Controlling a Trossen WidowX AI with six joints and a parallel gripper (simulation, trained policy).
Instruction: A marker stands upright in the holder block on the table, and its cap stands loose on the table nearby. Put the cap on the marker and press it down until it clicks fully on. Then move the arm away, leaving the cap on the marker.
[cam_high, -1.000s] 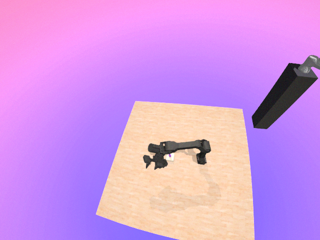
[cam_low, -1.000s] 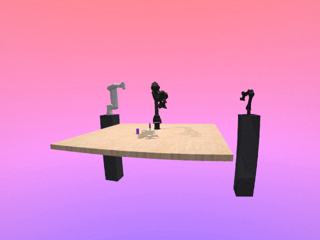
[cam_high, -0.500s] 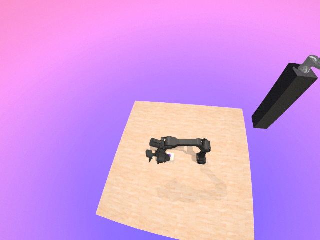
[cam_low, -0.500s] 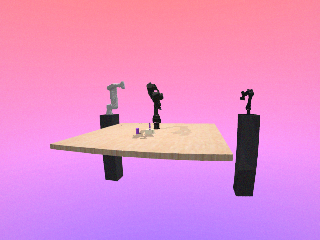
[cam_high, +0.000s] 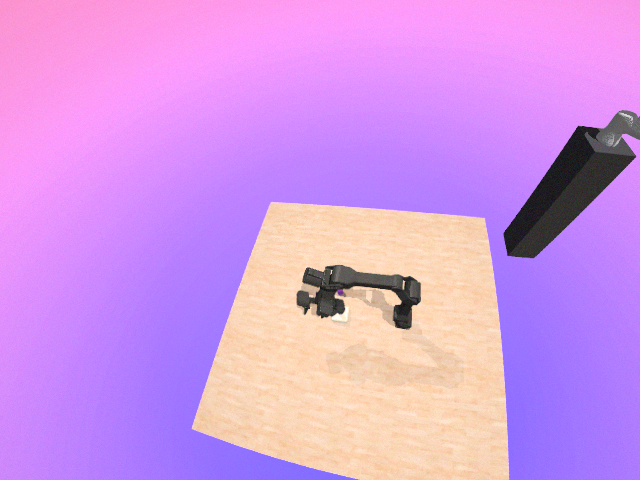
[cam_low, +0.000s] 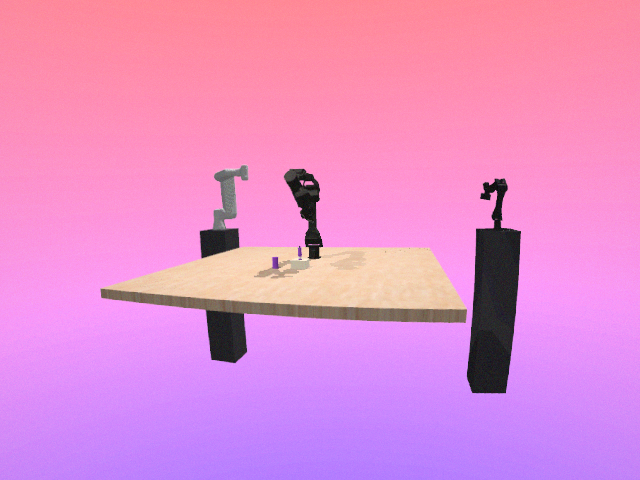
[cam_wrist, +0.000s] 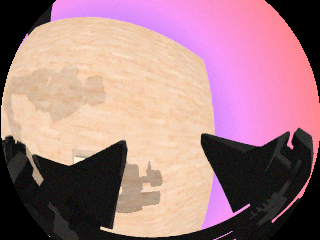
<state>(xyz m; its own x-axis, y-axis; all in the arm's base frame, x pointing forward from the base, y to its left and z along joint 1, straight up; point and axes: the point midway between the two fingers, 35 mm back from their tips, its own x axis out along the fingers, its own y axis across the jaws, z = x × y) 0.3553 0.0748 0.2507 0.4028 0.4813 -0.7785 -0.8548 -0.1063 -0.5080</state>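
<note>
Right now my gripper tip is 60 mm past the purple cap, 200 mm to the left of it and 200 mm above it. Round my gripper tip: holder block 80 mm behind, 80 mm to the right, 210 mm below.
</note>
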